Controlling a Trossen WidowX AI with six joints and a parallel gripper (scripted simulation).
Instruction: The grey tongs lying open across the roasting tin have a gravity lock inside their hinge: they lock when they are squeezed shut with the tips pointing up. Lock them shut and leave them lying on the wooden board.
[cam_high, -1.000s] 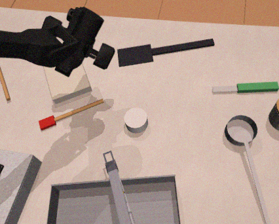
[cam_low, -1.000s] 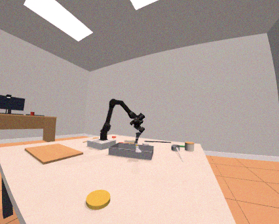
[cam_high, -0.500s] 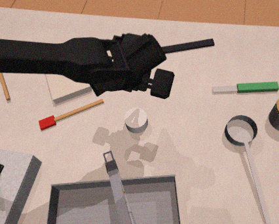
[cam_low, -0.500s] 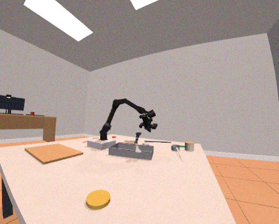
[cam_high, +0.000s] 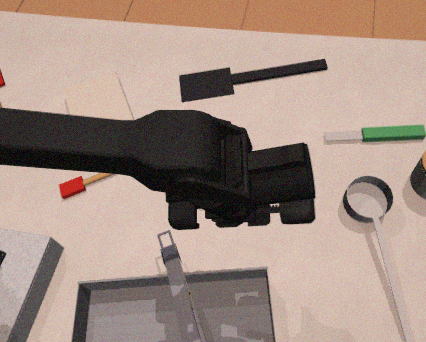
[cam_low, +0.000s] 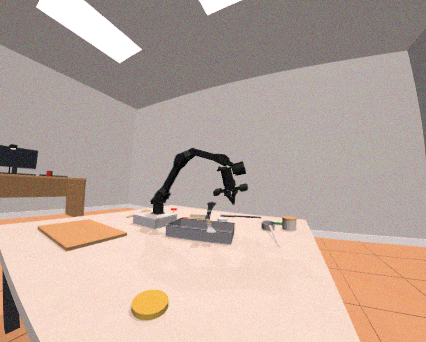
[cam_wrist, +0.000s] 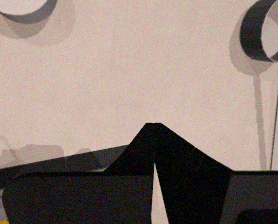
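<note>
Right now my gripper tip is 80 mm past the yellow slider, 130 mm to the left of it and 90 mm above it. From my gripper tip the other things lie so: grey roasting tin 80 mm behind, 180 mm to the right, 120 mm below; white puck 110 mm behind, 90 mm to the left, 120 mm below; green-handled knife 150 mm ahead, 270 mm to the left, 130 mm below.
</note>
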